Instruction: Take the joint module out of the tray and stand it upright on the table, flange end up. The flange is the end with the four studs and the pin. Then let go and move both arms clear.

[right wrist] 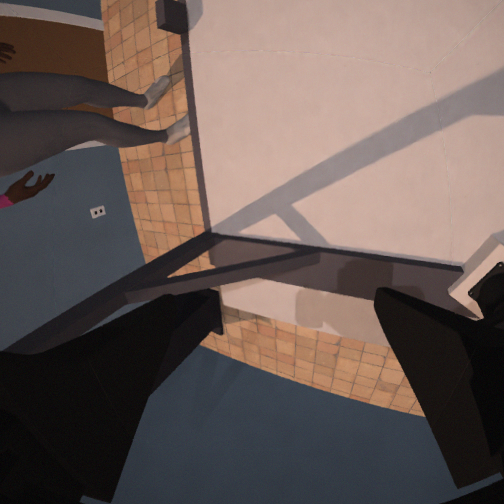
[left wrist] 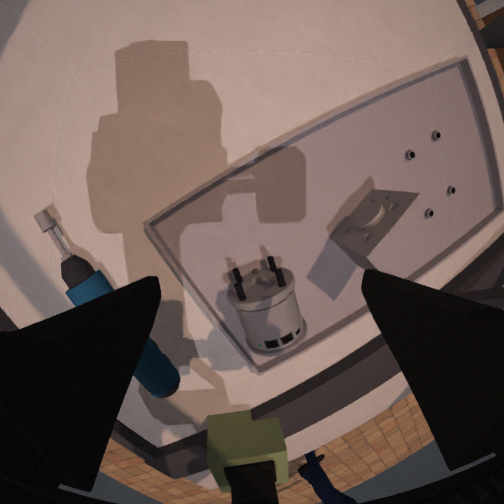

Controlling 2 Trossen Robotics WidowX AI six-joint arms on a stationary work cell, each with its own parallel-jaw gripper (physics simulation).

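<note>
In the left wrist view the joint module [left wrist: 267,305], a grey cylinder with black studs on its flange end, sits in the near corner of the shallow grey tray [left wrist: 330,200]. My left gripper [left wrist: 260,290] is open and empty, above the tray, with the module between and below its two black fingers. A grey bracket plate [left wrist: 372,215] lies in the tray beyond the module. Several small bolts [left wrist: 430,172] lie at the tray's far end. My right gripper [right wrist: 295,305] is open and empty, over the table's corner; the module is not in its view.
A blue-handled screwdriver [left wrist: 107,310] lies on the table left of the tray. A green block [left wrist: 247,442] sits at the table's near edge. The right wrist view shows the table edge [right wrist: 330,255], tiled floor and a person's legs [right wrist: 85,112] at the far left.
</note>
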